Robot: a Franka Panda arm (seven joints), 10 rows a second.
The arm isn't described. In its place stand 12 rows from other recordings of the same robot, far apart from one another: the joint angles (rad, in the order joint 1, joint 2, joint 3, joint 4, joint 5, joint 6, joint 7), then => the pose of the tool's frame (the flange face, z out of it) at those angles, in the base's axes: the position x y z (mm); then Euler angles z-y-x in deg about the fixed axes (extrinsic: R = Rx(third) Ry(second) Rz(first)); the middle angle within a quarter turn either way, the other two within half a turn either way.
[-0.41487 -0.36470 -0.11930 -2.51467 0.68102 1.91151 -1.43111] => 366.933 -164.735 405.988 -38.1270 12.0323 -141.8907
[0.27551 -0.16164 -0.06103 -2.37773 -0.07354 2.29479 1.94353] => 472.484 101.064 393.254 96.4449 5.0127 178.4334
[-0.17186 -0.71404 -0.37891 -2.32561 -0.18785 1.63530 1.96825] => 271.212 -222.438 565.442 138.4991 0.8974 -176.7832
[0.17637 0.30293 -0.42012 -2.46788 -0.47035 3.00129 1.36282] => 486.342 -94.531 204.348 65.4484 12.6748 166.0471
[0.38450 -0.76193 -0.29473 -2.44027 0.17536 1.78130 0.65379] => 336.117 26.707 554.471 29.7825 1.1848 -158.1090
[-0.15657 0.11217 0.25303 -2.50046 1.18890 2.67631 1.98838] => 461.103 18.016 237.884 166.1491 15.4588 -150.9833
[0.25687 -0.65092 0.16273 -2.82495 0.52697 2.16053 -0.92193] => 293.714 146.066 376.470 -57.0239 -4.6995 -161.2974
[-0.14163 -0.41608 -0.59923 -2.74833 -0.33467 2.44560 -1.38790] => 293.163 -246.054 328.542 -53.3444 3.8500 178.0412
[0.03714 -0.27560 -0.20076 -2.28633 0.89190 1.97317 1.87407] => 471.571 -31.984 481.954 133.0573 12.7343 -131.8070
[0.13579 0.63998 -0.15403 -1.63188 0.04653 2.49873 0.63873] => 711.719 2.596 272.415 37.6526 13.3915 176.5471
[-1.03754 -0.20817 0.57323 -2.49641 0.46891 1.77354 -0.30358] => 363.714 -143.495 322.519 28.3540 -13.7500 -147.7320
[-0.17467 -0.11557 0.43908 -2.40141 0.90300 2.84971 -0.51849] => 501.188 94.420 404.595 -6.3914 31.9328 -156.6509
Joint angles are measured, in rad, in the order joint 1, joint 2, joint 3, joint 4, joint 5, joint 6, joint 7. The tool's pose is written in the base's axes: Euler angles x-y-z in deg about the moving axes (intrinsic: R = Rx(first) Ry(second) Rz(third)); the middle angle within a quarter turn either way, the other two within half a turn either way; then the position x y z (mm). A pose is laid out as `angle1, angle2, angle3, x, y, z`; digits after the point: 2 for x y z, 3 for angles.
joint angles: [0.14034, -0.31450, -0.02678, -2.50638, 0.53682, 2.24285, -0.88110]
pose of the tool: -155.219, 3.866, -39.062, 432.20, 64.18, 403.67
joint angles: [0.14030, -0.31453, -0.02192, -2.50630, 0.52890, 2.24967, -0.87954]
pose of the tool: -155.710, 4.088, -39.474, 432.54, 65.67, 404.15
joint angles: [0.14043, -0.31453, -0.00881, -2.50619, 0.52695, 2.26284, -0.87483]
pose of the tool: -156.113, 4.555, -39.934, 432.95, 70.62, 405.19
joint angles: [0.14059, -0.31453, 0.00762, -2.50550, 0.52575, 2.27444, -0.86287]
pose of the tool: -156.489, 4.911, -40.143, 433.04, 77.17, 406.37
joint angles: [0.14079, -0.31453, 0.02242, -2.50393, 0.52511, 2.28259, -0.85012]
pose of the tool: -156.765, 5.158, -40.231, 433.03, 83.30, 407.67
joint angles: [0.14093, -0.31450, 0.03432, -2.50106, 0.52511, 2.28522, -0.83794]
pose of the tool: -156.906, 5.224, -40.214, 432.97, 88.53, 409.11
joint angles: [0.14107, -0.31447, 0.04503, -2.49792, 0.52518, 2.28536, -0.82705]
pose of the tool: -157.003, 5.185, -40.215, 432.78, 93.40, 410.46
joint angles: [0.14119, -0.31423, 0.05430, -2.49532, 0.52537, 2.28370, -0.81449]
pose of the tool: -157.072, 5.035, -40.027, 432.38, 97.72, 411.32
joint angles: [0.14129, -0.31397, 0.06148, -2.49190, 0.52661, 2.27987, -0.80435]
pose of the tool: -157.045, 4.846, -39.853, 432.13, 101.30, 412.39
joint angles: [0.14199, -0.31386, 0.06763, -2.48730, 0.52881, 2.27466, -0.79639]
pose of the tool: -156.936, 4.657, -39.782, 432.03, 104.85, 413.98
